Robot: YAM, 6 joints.
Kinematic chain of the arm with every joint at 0, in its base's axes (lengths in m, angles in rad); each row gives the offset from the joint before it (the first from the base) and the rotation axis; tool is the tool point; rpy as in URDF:
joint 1: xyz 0 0 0.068 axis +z
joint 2: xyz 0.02 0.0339 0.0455 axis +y
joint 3: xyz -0.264 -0.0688 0 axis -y
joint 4: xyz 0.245 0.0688 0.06 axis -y
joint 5: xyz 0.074 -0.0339 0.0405 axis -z
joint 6: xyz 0.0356 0 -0.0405 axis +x
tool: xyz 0 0 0 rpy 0 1.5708 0
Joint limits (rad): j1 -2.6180..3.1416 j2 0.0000..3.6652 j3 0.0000..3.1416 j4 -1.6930..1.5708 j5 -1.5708..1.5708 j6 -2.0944..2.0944
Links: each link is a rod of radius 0.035 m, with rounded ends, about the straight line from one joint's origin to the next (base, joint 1, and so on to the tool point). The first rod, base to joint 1, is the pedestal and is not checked.
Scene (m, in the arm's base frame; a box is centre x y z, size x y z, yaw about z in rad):
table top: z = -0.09
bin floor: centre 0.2 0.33 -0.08 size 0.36 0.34 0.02 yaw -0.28
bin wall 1: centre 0.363 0.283 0 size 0.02 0.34 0.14 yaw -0.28
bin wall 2: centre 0.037 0.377 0 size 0.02 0.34 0.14 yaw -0.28
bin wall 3: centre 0.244 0.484 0 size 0.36 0.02 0.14 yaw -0.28
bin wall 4: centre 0.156 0.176 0 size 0.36 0.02 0.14 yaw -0.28
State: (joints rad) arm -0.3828 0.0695 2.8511 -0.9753 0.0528 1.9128
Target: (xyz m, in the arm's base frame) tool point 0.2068 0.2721 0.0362
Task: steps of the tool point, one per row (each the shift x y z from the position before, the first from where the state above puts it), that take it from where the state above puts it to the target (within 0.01 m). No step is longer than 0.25 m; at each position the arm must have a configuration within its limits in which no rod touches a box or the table.
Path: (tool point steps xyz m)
1: 0.0799 -0.1033 0.1823
2: 0.1572 -0.0753 0.1218
3: 0.1944 -0.0192 0.0437
4: 0.1824 0.0416 -0.0365
5: 0.1274 0.0828 -0.1038
6: 0.0496 0.0892 -0.1461
7: -0.0256 0.0590 -0.1569
8: -0.0760 0.0051 -0.1368

